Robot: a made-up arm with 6 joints. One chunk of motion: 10 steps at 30 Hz.
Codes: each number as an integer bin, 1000 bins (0 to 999) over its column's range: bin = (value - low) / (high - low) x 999, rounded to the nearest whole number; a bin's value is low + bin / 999 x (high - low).
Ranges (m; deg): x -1.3..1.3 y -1.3..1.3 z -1.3..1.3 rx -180..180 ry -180..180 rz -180..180
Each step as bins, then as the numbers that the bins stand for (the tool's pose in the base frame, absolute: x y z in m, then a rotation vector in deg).
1 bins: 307 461 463 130 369 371
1 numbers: -0.5010 -0.1002 -0.0950 -133.15 -47.03 -46.31
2 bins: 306 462 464 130 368 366
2 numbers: -0.5036 -0.0976 -0.0924 -133.15 -47.39 -48.11
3 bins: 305 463 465 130 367 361
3 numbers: -0.5062 -0.0950 -0.0898 -133.15 -47.75 -49.91
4 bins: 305 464 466 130 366 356
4 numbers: -0.5062 -0.0924 -0.0872 -133.15 -48.11 -51.71
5 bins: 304 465 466 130 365 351
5 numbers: -0.5088 -0.0898 -0.0872 -133.15 -48.47 -53.51
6 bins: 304 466 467 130 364 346
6 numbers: -0.5088 -0.0872 -0.0846 -133.15 -48.83 -55.32
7 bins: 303 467 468 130 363 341
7 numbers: -0.5114 -0.0846 -0.0820 -133.15 -49.19 -57.12
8 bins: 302 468 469 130 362 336
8 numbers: -0.5140 -0.0820 -0.0794 -133.15 -49.55 -58.92
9 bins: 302 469 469 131 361 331
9 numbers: -0.5140 -0.0794 -0.0794 -132.79 -49.91 -60.72
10 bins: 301 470 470 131 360 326
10 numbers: -0.5166 -0.0768 -0.0768 -132.79 -50.27 -62.52
